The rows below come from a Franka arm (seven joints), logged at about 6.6 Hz.
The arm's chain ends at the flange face. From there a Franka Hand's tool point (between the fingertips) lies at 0.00 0.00 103.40 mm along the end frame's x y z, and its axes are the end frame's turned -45 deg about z.
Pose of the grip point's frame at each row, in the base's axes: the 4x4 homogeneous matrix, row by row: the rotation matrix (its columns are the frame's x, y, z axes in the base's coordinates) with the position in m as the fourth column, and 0 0 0 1 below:
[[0.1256 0.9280 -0.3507 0.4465], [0.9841 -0.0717 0.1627 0.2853], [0.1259 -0.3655 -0.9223 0.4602], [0 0 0 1]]
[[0.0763 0.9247 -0.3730 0.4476], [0.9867 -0.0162 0.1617 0.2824], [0.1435 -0.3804 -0.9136 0.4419], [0 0 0 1]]
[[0.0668 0.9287 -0.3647 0.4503], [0.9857 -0.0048 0.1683 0.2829], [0.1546 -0.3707 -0.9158 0.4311], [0 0 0 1]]
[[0.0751 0.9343 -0.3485 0.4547], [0.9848 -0.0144 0.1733 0.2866], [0.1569 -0.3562 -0.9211 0.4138], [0 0 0 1]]
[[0.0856 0.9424 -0.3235 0.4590], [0.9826 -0.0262 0.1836 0.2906], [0.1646 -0.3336 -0.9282 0.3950], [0 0 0 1]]
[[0.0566 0.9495 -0.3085 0.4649], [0.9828 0.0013 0.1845 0.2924], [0.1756 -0.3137 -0.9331 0.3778], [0 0 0 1]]
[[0.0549 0.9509 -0.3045 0.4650], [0.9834 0.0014 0.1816 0.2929], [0.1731 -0.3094 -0.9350 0.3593], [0 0 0 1]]
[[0.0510 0.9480 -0.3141 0.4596], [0.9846 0.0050 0.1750 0.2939], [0.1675 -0.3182 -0.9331 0.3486], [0 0 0 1]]
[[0.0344 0.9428 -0.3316 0.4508], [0.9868 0.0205 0.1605 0.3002], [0.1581 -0.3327 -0.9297 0.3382], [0 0 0 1]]
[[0.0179 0.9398 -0.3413 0.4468], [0.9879 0.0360 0.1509 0.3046], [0.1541 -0.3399 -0.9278 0.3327], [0 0 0 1]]
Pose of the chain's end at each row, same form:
[[0.7450 0.5674 -0.3507 0.4828], [0.6452 -0.7466 0.1627 0.2685], [-0.1694 -0.3475 -0.9223 0.5556], [0 0 0 1]]
[[0.7078 0.5999 -0.3730 0.4862], [0.6862 -0.7092 0.1617 0.2657], [-0.1675 -0.3705 -0.9136 0.5364], [0 0 0 1]]
[[0.7039 0.6095 -0.3647 0.4880], [0.6936 -0.7004 0.1683 0.2655], [-0.1528 -0.3714 -0.9158 0.5258], [0 0 0 1]]
[[0.7138 0.6075 -0.3485 0.4907], [0.6862 -0.7065 0.1733 0.2687], [-0.1409 -0.3628 -0.9211 0.5090], [0 0 0 1]]
[[0.7269 0.6058 -0.3235 0.4924], [0.6763 -0.7133 0.1836 0.2716], [-0.1195 -0.3523 -0.9282 0.4910], [0 0 0 1]]
[[0.7114 0.6314 -0.3085 0.4968], [0.6959 -0.6940 0.1845 0.2733], [-0.0977 -0.3460 -0.9331 0.4743], [0 0 0 1]]
[[0.7112 0.6336 -0.3045 0.4965], [0.6964 -0.6944 0.1816 0.2741], [-0.0964 -0.3412 -0.9350 0.4560], [0 0 0 1]]
[[0.7064 0.6343 -0.3141 0.4921], [0.6998 -0.6927 0.1750 0.2758], [-0.1066 -0.3434 -0.9331 0.4451], [0 0 0 1]]
[[0.6910 0.6423 -0.3316 0.4851], [0.7123 -0.6833 0.1605 0.2836], [-0.1235 -0.3470 -0.9297 0.4343], [0 0 0 1]]
[[0.6772 0.6519 -0.3413 0.4821], [0.7240 -0.6731 0.1509 0.2890], [-0.1314 -0.3493 -0.9278 0.4286], [0 0 0 1]]

